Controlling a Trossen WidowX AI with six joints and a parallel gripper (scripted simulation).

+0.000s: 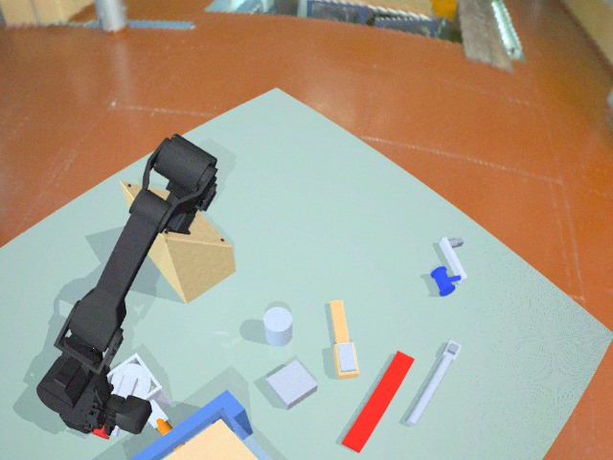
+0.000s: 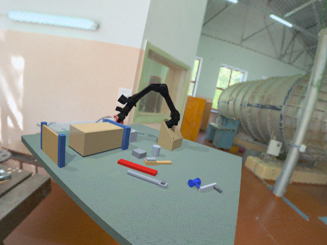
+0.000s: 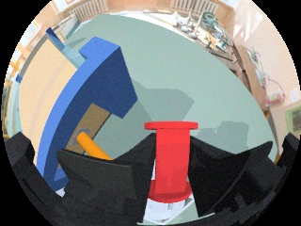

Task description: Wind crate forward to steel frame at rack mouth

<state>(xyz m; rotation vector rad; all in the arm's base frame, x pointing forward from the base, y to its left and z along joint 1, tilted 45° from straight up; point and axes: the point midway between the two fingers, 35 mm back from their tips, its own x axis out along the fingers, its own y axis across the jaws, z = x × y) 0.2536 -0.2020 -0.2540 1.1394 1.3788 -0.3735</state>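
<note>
Right now the winch handle is 30 mm behind my gripper tip, 40 mm to the left of it and 30 mm below it. From my gripper tip the other things lie so: pale grey winch 90 mm behind, 80 mm to the left, 100 mm below; red knob 10 mm behind, 10 mm to the left; blue frame 90 mm ahead, 100 mm to the left, 20 mm below.
</note>
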